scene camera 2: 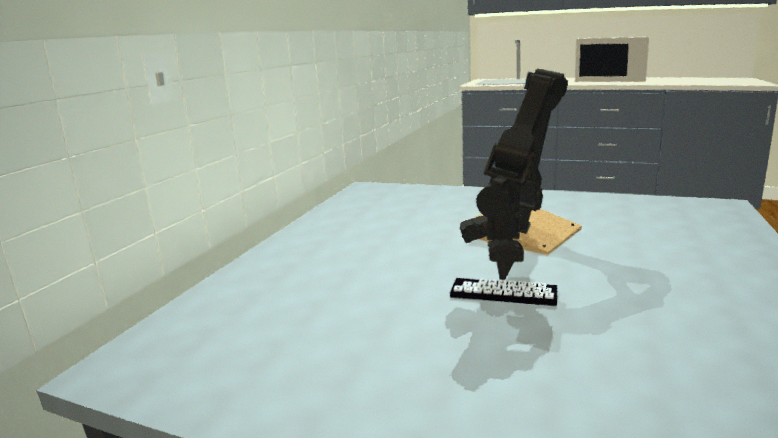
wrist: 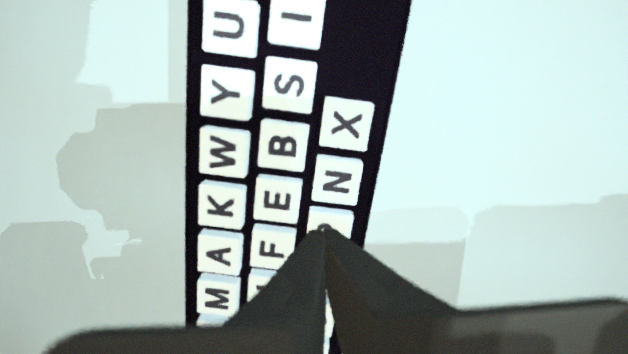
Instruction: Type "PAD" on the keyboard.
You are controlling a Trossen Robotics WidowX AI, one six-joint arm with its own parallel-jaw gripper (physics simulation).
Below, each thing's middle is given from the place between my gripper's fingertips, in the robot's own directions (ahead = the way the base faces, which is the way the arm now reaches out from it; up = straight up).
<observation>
I see the black keyboard [scene camera 2: 480,289] 2 cm ahead of my hand, 1 cm to the left of it and 2 cm below it.
</observation>
